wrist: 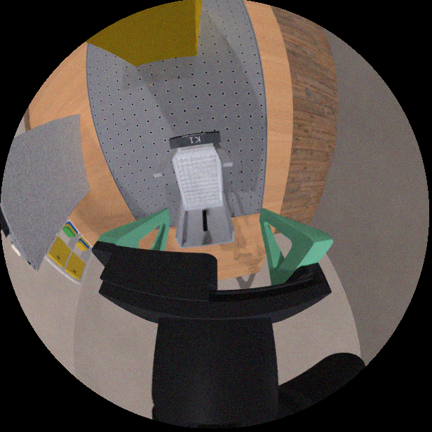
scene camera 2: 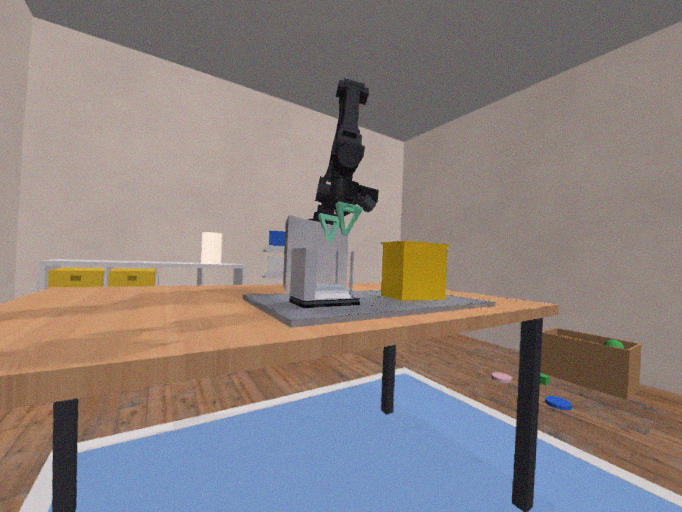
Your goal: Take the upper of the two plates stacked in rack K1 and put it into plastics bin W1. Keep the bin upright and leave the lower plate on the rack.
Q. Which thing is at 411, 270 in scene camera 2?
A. A yellow plastics bin.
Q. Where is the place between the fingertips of my gripper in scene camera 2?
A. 336, 238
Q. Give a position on a pale gridded plate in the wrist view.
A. At 197, 171
